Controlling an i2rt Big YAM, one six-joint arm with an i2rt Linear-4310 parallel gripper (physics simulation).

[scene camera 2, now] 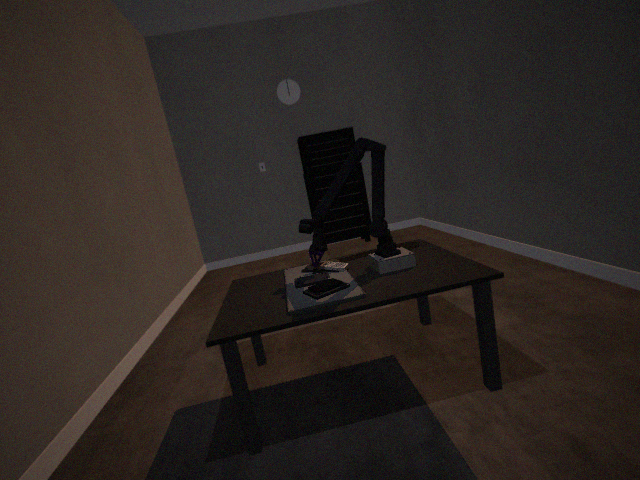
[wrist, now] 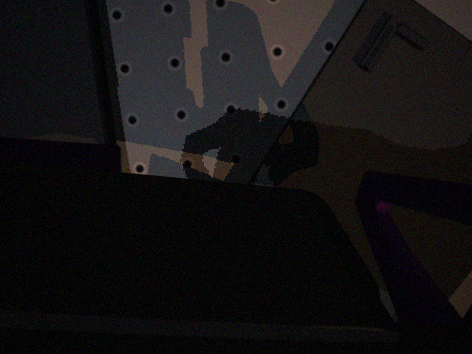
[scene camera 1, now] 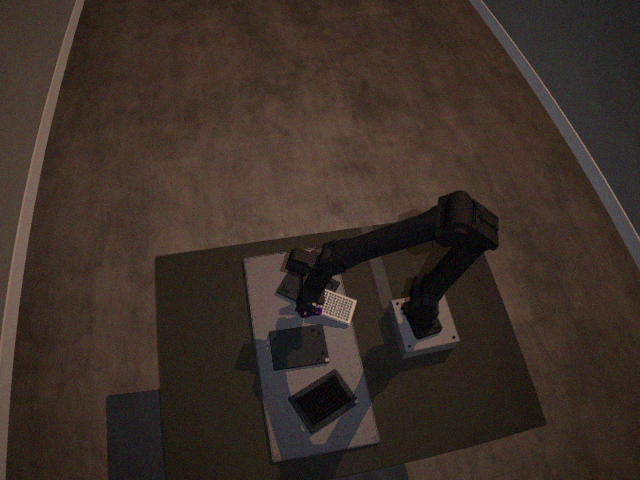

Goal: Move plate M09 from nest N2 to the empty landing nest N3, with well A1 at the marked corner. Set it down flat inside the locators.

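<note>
Plate M09 [scene camera 1: 340, 306] [scene camera 2: 334, 265] is a white well plate lying askew on the grey pegboard [scene camera 1: 263, 310] [wrist: 152, 79], beside the far dark nest [scene camera 1: 287, 286]. A second flat dark nest [scene camera 1: 298, 347] lies in the middle of the board. A third, dark and rimmed, [scene camera 1: 323, 400] lies at the near end. My gripper [scene camera 1: 310, 310] [scene camera 2: 315, 259] is open and empty, low over the board at the plate's left edge. In the wrist view one purple finger [wrist: 386, 236] shows over a dark nest [wrist: 385, 99] with an L-shaped locator [wrist: 375, 39]. The plate is hidden there.
The pegboard lies on a dark table [scene camera 1: 207, 335] [scene camera 2: 444, 269]. The arm's base stands on a pale block [scene camera 1: 444, 338] [scene camera 2: 395, 260] to the right of the board. A black slatted rack [scene camera 2: 330, 170] stands behind the table.
</note>
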